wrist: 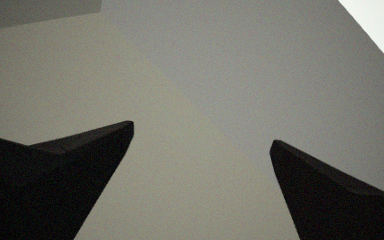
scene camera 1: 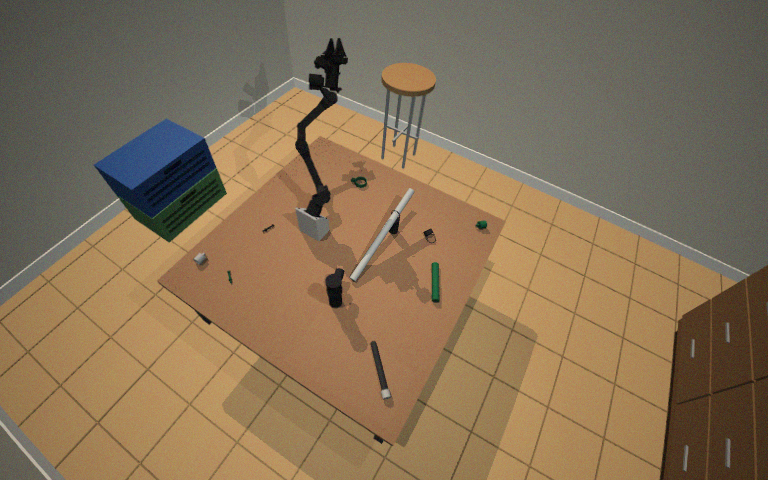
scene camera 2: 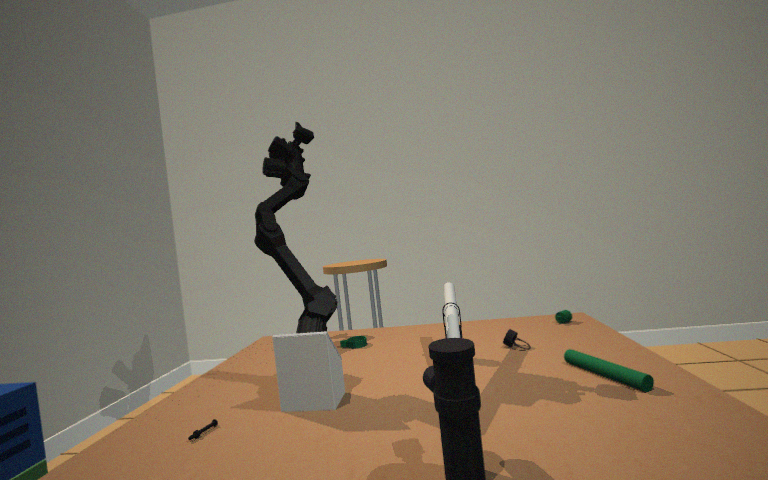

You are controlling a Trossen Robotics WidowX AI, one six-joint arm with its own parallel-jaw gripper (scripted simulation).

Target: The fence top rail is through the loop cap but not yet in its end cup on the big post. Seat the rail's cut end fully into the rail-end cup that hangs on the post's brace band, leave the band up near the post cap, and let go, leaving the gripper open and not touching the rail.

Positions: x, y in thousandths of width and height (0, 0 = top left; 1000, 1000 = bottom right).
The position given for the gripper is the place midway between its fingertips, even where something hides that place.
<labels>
gripper: wrist 527, 573; scene camera 1 437, 80; scene camera 2 378, 272
</labels>
